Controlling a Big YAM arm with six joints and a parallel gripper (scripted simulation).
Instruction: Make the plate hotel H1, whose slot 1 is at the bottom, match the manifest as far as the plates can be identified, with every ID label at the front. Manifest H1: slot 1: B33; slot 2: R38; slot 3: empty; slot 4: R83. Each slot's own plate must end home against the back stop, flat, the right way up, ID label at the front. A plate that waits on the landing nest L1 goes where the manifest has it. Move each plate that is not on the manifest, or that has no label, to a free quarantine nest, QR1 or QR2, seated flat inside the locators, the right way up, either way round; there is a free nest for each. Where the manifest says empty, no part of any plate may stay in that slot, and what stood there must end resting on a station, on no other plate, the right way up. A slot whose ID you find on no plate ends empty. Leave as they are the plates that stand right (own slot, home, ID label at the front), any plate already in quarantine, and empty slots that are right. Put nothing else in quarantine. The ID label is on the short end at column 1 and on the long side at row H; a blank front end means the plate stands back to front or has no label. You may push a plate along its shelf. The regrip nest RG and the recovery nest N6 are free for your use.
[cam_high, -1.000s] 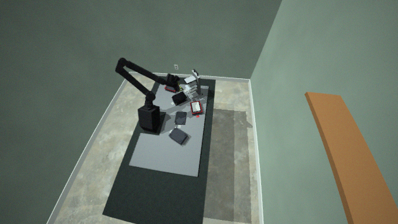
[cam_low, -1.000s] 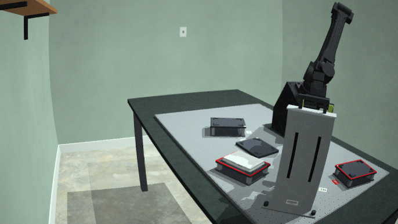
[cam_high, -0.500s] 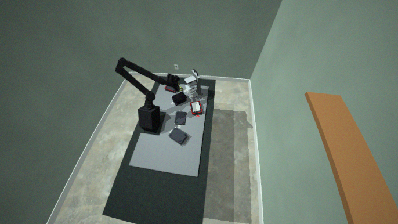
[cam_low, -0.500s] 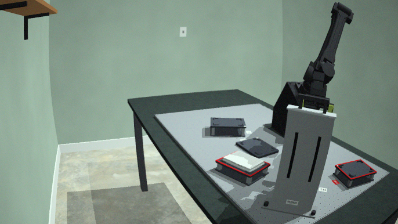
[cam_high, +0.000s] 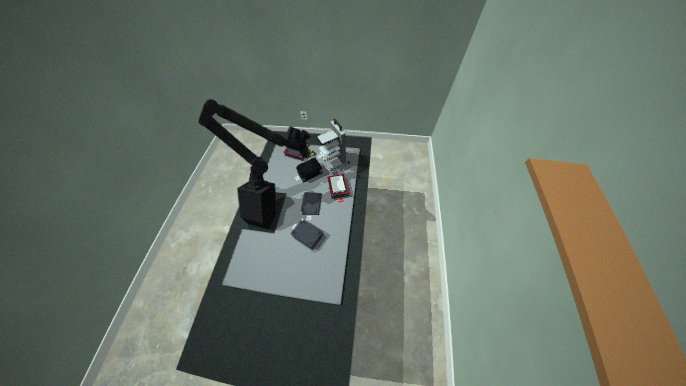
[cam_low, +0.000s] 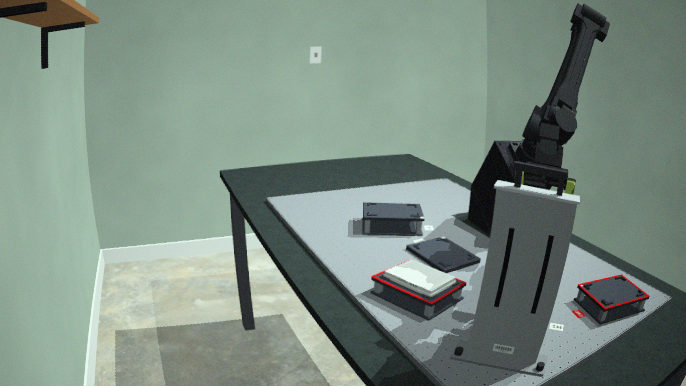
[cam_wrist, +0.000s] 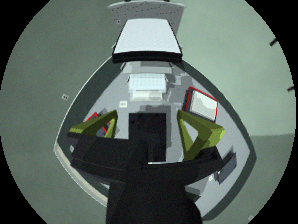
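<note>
My gripper is now 80 mm short of the plate, 90 mm to the right of it and 60 mm above it. The rest, counted from my hand: N6 label (100 mm ahead, 390 mm to the right, 210 mm below); then plate hotel H1 (140 mm ahead, 150 mm to the left, 60 mm below).
</note>
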